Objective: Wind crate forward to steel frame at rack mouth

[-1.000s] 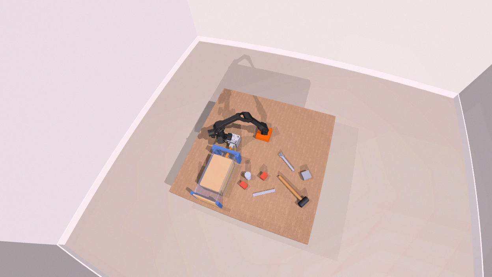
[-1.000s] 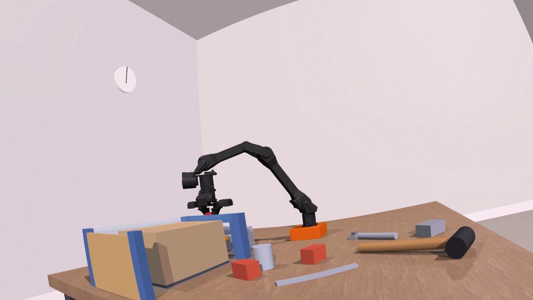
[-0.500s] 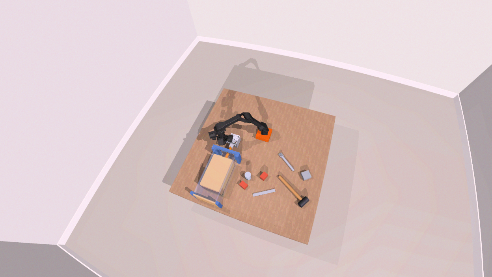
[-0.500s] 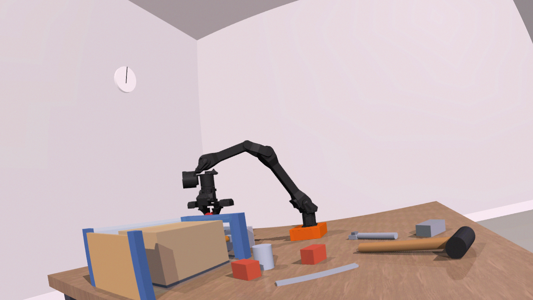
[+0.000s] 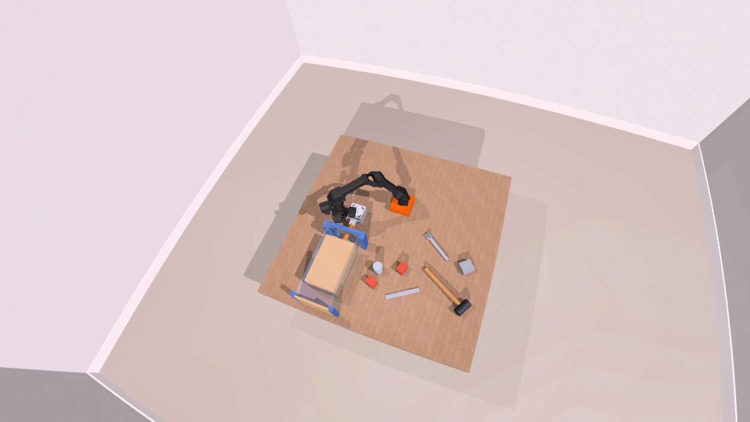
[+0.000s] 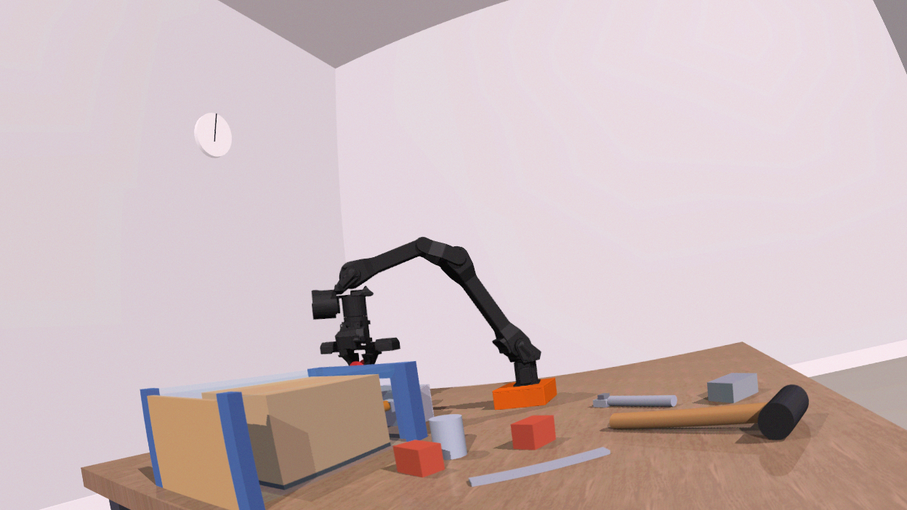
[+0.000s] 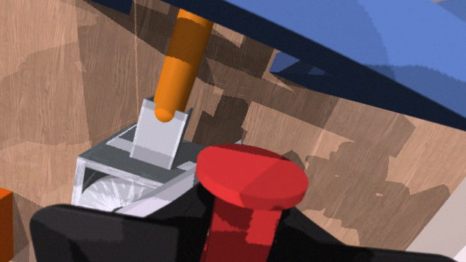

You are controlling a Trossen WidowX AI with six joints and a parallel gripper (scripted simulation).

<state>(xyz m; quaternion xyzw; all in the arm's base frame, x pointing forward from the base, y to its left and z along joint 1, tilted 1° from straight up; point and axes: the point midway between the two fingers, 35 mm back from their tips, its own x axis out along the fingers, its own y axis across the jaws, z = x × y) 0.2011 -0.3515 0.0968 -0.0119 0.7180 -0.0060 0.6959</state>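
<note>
Now: gripper tip 30 mm past the grey winch handle, 30 mm to the right of it and 10 mm above it. The rest, counted from my gripper tip: red knob: 20 mm above; then blue frame bar: 90 mm ahead, 40 mm to the left, 10 mm below; then grey winch: 80 mm behind, 70 mm to the left, 80 mm below.
</note>
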